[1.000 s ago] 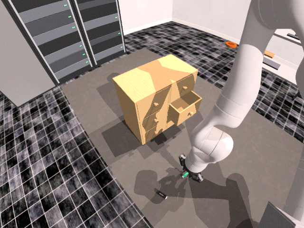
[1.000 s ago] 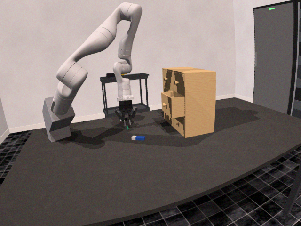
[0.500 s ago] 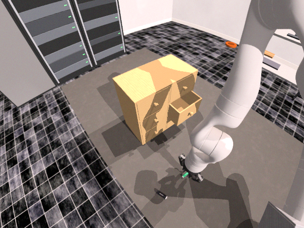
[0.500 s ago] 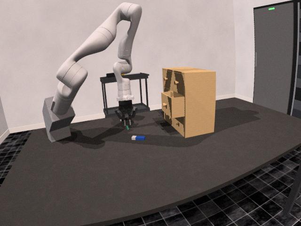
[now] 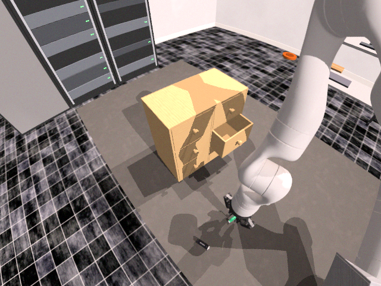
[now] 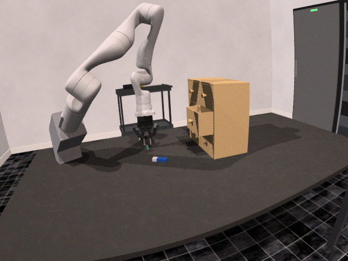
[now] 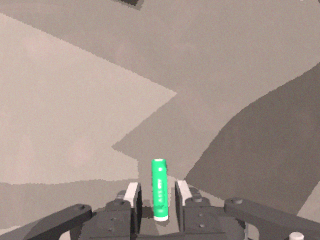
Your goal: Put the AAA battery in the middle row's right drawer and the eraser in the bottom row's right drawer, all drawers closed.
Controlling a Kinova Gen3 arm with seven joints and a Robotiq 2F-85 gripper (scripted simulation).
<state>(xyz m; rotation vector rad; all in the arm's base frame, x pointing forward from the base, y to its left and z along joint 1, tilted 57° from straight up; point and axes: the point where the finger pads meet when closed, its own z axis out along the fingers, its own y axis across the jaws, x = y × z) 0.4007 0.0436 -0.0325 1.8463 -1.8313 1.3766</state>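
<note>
The green AAA battery is 30 mm below my hand. Also, from my hand: dark AAA battery 20 mm ahead, 140 mm to the left, 30 mm below; white eraser 10 mm behind, 170 mm to the right, 30 mm below.
</note>
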